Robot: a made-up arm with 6 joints.
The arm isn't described. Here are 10 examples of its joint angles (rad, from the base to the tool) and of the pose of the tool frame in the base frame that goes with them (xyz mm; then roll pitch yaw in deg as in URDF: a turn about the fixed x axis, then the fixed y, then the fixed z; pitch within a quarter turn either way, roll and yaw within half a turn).
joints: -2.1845 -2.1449 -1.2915 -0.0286 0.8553 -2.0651
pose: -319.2 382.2 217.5 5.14 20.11 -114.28
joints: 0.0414 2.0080 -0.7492 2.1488 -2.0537 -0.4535
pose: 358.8 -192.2 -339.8 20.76 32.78 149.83
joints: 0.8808 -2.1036 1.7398 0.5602 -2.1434 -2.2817
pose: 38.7 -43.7 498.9 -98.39 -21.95 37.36
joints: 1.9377 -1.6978 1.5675 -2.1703 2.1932 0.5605
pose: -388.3 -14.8 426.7 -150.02 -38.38 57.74
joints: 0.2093 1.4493 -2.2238 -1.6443 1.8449 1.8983
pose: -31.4 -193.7 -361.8 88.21 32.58 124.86
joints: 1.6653 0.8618 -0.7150 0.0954 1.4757 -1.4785
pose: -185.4 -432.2 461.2 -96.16 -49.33 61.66
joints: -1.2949 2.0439 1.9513 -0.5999 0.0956 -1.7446
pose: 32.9 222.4 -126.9 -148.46 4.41 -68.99
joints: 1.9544 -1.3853 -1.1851 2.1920 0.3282 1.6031
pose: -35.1 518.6 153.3 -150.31 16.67 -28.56
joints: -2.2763 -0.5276 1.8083 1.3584 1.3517 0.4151
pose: -495.2 -303.6 -0.6 45.22 27.38 -90.73
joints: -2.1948 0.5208 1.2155 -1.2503 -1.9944 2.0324
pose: -464.6 -304.9 74.1 12.21 -49.44 -32.90
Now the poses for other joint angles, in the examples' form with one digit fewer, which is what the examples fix.
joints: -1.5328 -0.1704 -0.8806 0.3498 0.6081 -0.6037
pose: 521 -135 -37 -20.3 55.6 25.2
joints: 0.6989 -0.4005 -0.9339 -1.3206 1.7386 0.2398
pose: -253 11 389 165.9 6.6 89.6
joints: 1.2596 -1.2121 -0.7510 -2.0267 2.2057 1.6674
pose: -372 228 432 -99.8 47.2 170.2
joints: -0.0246 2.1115 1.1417 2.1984 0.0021 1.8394
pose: 514 103 81 -104.8 -22.5 -105.6
